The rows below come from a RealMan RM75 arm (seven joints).
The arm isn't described. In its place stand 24 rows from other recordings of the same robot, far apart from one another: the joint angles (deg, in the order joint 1, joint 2, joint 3, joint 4, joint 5, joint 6, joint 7), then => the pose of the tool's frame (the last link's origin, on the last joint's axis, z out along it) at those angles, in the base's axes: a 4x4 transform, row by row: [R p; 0 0 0 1], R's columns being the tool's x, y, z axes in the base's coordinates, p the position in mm.
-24.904 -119.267 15.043 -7.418 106.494 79.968 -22.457 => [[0.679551 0.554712 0.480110 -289.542], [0.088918 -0.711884 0.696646 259.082], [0.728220 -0.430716 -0.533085 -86.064], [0 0 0 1]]
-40.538 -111.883 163.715 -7.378 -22.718 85.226 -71.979 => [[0.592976 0.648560 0.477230 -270.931], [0.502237 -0.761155 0.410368 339.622], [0.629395 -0.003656 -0.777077 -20.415], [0 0 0 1]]
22.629 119.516 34.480 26.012 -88.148 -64.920 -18.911 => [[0.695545 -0.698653 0.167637 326.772], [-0.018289 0.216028 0.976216 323.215], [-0.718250 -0.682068 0.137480 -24.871], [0 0 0 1]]
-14.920 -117.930 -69.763 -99.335 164.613 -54.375 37.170 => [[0.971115 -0.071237 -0.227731 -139.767], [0.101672 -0.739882 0.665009 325.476], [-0.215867 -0.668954 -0.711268 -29.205], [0 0 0 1]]
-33.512 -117.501 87.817 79.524 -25.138 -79.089 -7.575 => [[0.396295 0.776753 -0.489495 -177.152], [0.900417 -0.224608 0.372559 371.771], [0.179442 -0.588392 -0.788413 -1.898], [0 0 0 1]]
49.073 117.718 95.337 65.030 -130.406 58.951 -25.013 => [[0.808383 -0.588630 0.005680 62.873], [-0.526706 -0.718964 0.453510 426.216], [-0.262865 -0.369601 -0.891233 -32.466], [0 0 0 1]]
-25.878 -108.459 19.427 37.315 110.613 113.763 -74.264 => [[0.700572 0.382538 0.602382 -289.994], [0.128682 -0.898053 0.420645 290.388], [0.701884 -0.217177 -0.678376 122.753], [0 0 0 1]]
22.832 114.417 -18.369 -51.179 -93.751 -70.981 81.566 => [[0.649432 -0.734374 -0.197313 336.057], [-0.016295 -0.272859 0.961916 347.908], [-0.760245 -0.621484 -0.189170 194.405], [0 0 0 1]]
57.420 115.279 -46.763 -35.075 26.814 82.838 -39.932 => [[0.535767 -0.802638 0.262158 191.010], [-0.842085 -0.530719 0.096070 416.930], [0.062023 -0.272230 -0.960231 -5.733], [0 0 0 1]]
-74.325 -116.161 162.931 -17.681 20.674 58.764 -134.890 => [[0.461155 0.863011 -0.206272 -165.592], [0.864431 -0.384492 0.323920 461.603], [0.200237 -0.327685 -0.923324 -38.817], [0 0 0 1]]
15.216 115.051 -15.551 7.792 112.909 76.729 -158.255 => [[0.576119 -0.816811 0.030114 400.802], [-0.046243 0.004212 0.998921 243.771], [-0.816056 -0.576890 -0.035346 14.067], [0 0 0 1]]
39.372 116.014 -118.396 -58.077 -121.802 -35.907 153.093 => [[0.870708 -0.480557 0.104562 141.849], [-0.482002 -0.791621 0.375513 360.945], [-0.097682 -0.377362 -0.920900 -129.268], [0 0 0 1]]
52.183 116.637 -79.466 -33.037 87.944 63.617 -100.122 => [[0.947502 -0.060938 -0.313890 108.426], [0.005923 -0.978158 0.207777 411.428], [-0.319695 -0.198729 -0.926446 -67.901], [0 0 0 1]]
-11.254 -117.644 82.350 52.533 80.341 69.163 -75.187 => [[0.812466 0.414700 0.409785 -252.251], [0.232072 -0.874837 0.425209 291.599], [0.534829 -0.250368 -0.807015 -34.103], [0 0 0 1]]
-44.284 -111.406 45.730 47.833 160.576 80.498 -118.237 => [[0.703217 0.532076 -0.471573 -283.059], [0.691083 -0.667346 0.277586 405.501], [-0.167006 -0.521100 -0.836997 76.243], [0 0 0 1]]
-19.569 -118.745 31.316 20.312 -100.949 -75.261 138.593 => [[0.707448 0.642085 0.295371 -347.182], [0.020267 -0.436178 0.899632 308.293], [0.706475 -0.630457 -0.321586 30.970], [0 0 0 1]]
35.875 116.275 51.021 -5.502 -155.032 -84.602 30.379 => [[0.636382 -0.576388 -0.512635 277.778], [0.132338 -0.573140 0.808701 351.417], [-0.759937 -0.582484 -0.288457 4.459], [0 0 0 1]]
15.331 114.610 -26.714 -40.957 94.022 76.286 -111.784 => [[0.671851 -0.701950 -0.236394 362.501], [-0.054866 -0.365443 0.929215 306.683], [-0.738651 -0.611325 -0.284036 138.737], [0 0 0 1]]
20.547 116.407 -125.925 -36.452 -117.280 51.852 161.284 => [[0.730561 -0.682600 -0.018362 287.774], [0.037989 0.013780 0.999183 360.639], [-0.681790 -0.730662 0.035999 -8.863], [0 0 0 1]]
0.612 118.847 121.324 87.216 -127.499 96.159 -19.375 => [[0.025558 -0.986386 0.162449 307.241], [-0.955147 0.023863 0.295170 224.726], [-0.295028 -0.162707 -0.941533 71.999], [0 0 0 1]]
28.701 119.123 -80.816 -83.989 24.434 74.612 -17.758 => [[0.669869 -0.611062 0.421757 188.962], [-0.734461 -0.462090 0.497032 376.826], [-0.108828 -0.642710 -0.758341 25.123], [0 0 0 1]]
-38.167 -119.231 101.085 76.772 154.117 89.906 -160.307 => [[0.675974 0.386400 -0.627499 -159.909], [0.581131 -0.803119 0.131481 328.763], [-0.453152 -0.453537 -0.767436 -52.789], [0 0 0 1]]
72.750 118.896 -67.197 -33.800 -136.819 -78.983 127.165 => [[0.918727 -0.334317 0.210174 45.674], [-0.349042 -0.936406 0.036245 418.003], [0.184691 -0.106658 -0.976992 -68.578], [0 0 0 1]]
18.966 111.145 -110.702 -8.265 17.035 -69.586 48.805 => [[0.340004 -0.928235 -0.150917 374.555], [-0.088701 -0.191416 0.977493 306.808], [-0.936231 -0.318965 -0.147418 42.006], [0 0 0 1]]
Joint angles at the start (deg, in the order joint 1, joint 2, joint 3, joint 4, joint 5, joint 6, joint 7):
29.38 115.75 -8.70 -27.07 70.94 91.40 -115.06
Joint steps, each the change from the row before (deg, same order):
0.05 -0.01 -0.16 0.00 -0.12 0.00 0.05
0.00 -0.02 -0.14 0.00 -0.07 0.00 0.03
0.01 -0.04 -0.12 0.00 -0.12 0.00 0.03
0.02 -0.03 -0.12 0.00 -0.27 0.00 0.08
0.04 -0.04 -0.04 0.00 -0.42 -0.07 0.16
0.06 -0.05 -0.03 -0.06 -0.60 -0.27 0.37
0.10 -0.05 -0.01 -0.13 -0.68 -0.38 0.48
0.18 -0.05 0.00 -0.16 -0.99 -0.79 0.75
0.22 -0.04 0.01 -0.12 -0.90 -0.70 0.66
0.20 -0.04 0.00 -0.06 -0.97 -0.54 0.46
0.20 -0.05 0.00 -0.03 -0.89 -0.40 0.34
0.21 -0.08 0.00 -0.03 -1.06 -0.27 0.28
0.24 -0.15 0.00 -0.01 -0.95 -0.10 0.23
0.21 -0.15 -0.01 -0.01 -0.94 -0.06 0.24
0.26 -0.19 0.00 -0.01 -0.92 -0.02 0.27
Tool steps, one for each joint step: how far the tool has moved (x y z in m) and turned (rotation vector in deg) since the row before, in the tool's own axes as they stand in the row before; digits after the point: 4 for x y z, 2 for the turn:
0.0002 0.0003 0.0006 -0.21 0.19 0.00
0.0002 0.0002 0.0001 -0.13 0.16 0.00
0.0002 0.0001 0.0001 -0.14 0.19 -0.02
0.0005 0.0003 0.0002 -0.21 0.32 0.04
0.0007 0.0001 0.0002 -0.16 0.43 0.11
0.0011 -0.0003 0.0002 -0.04 0.68 0.25
0.0010 -0.0007 0.0003 0.05 0.78 0.27
0.0016 -0.0014 0.0008 0.26 1.19 0.47
0.0013 -0.0012 0.0011 0.19 1.04 0.40
0.0015 -0.0006 0.0010 0.02 1.05 0.25
0.0012 -0.0004 0.0010 -0.08 0.92 0.14
0.0013 -0.0001 0.0009 -0.24 1.03 0.03
0.0005 -0.0002 0.0008 -0.35 0.88 -0.07
0.0005 -0.0001 0.0006 -0.36 0.87 -0.05
0.0000 -0.0003 0.0007 -0.39 0.83 -0.08

